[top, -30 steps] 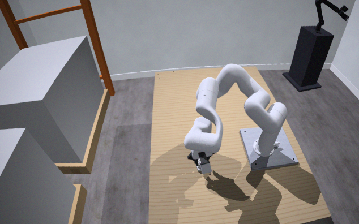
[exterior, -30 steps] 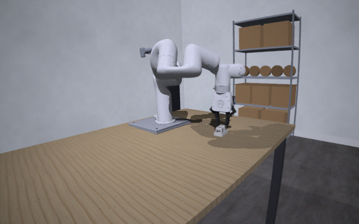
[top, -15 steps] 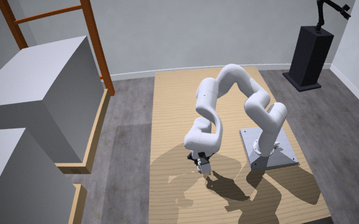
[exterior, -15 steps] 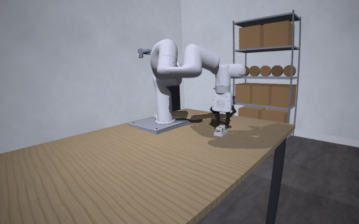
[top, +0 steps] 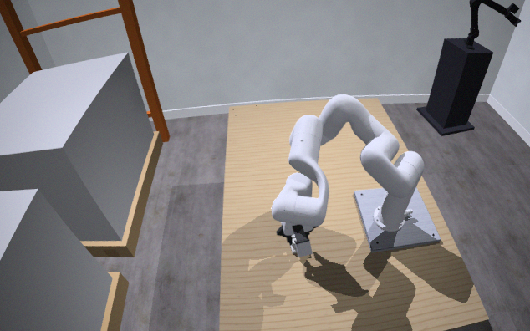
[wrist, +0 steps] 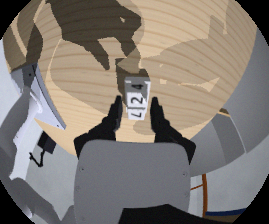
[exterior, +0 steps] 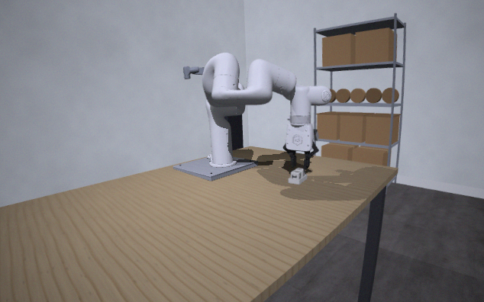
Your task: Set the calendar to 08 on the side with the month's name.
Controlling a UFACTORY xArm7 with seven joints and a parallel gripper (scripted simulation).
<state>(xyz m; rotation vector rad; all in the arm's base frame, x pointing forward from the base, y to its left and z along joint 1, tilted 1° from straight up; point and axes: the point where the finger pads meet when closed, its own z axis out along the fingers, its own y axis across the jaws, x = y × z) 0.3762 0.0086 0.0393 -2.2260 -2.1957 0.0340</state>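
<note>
My gripper is now 4 cm above the white digit cube. The rest, counted from my hand: white tray 2 cm to the right, 6 cm below.
</note>
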